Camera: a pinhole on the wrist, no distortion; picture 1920 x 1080 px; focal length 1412.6 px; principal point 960.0 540.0 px. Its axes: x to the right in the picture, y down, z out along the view. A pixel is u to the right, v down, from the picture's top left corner.
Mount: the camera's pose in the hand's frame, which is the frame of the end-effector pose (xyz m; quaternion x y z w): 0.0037 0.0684 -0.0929 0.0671 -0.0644 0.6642 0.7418
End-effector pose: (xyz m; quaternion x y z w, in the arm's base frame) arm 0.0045 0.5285 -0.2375 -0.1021 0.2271 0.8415 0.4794
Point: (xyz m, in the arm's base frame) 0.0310 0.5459 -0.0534
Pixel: 934.7 930.6
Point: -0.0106 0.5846 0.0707
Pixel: 1223.9 832.9
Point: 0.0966 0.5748 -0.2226
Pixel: outside the picture
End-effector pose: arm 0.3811 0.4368 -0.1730 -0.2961 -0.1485 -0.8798 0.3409
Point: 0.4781 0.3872 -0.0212
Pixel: 1552.6 211.3
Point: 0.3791 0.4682 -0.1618
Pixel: 205.5 574.4
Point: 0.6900 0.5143 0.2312
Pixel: 1527.4 527.4
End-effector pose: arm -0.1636 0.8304 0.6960 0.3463 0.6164 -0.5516 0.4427
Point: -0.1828 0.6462 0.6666
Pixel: 733.3 297.1
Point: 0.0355 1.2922 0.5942
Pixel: behind the camera
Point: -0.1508 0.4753 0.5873
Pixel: 1042.9 179.0
